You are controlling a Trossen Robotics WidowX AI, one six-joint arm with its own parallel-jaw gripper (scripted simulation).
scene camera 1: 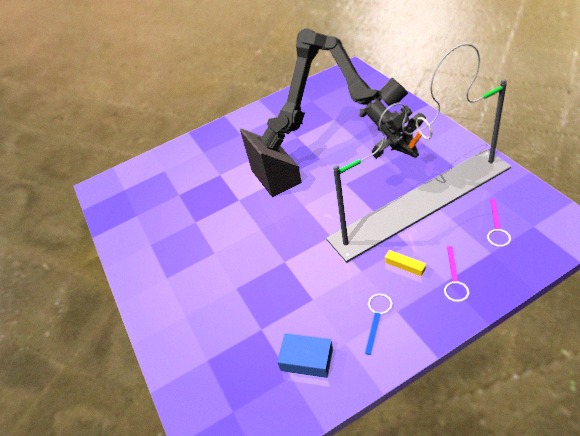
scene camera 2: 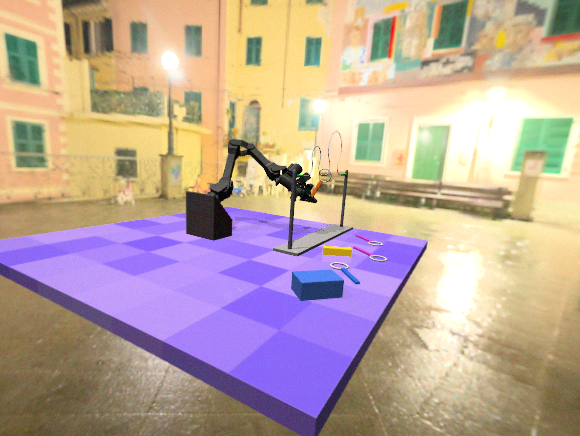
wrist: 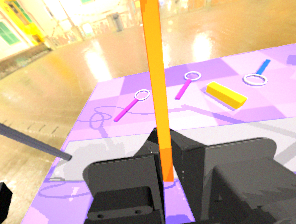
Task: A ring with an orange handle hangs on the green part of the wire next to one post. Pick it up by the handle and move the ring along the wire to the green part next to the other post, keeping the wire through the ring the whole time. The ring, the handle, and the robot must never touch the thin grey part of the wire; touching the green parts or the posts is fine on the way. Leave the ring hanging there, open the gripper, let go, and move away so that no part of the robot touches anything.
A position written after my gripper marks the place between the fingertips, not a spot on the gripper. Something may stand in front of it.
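My gripper (scene camera 1: 417,156) is visible, and it appears again in the wrist view (wrist: 160,130). A blue box (scene camera 1: 304,355) is present too; it can also be seen in scene camera 2 (scene camera 2: 317,284), while in the wrist view the box is out of frame.
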